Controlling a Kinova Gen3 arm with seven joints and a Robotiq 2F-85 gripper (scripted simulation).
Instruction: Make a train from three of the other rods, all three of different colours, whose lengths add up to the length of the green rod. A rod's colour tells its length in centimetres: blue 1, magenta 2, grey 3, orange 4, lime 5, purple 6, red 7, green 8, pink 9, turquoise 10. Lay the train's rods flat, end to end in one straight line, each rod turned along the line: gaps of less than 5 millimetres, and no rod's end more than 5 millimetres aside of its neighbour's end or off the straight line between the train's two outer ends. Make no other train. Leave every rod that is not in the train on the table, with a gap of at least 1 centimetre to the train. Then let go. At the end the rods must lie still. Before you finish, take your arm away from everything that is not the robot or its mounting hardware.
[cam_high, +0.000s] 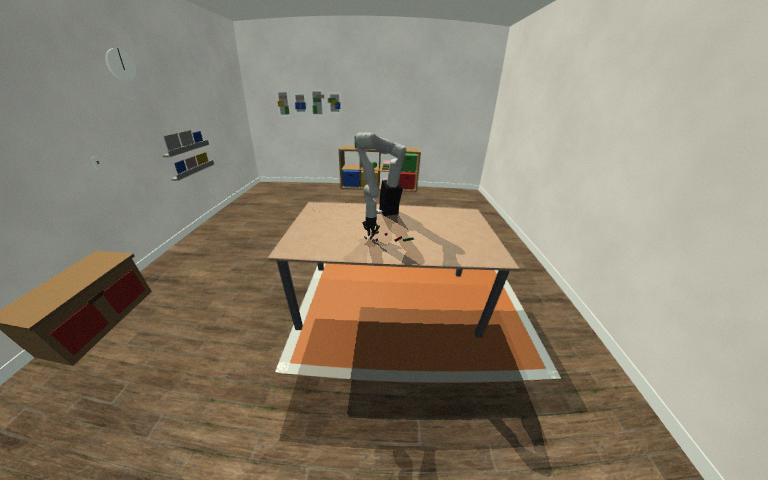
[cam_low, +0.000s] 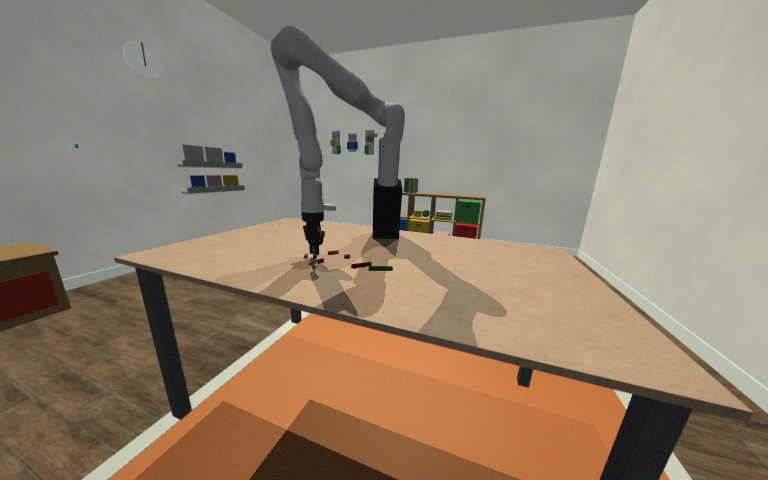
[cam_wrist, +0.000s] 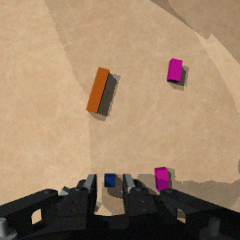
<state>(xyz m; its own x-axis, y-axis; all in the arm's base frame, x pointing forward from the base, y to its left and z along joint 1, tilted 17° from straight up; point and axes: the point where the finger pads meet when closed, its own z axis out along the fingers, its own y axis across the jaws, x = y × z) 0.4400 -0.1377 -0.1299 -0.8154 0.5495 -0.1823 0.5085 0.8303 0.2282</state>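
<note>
Now: hand 30 mm above the blue rod. The rest, counted from my hand: grey rod 40 mm to the right, 30 mm below; red rod 10 mm ahead, 190 mm to the left, 30 mm below; orange rod 80 mm behind, 30 mm to the left, 30 mm below.
</note>
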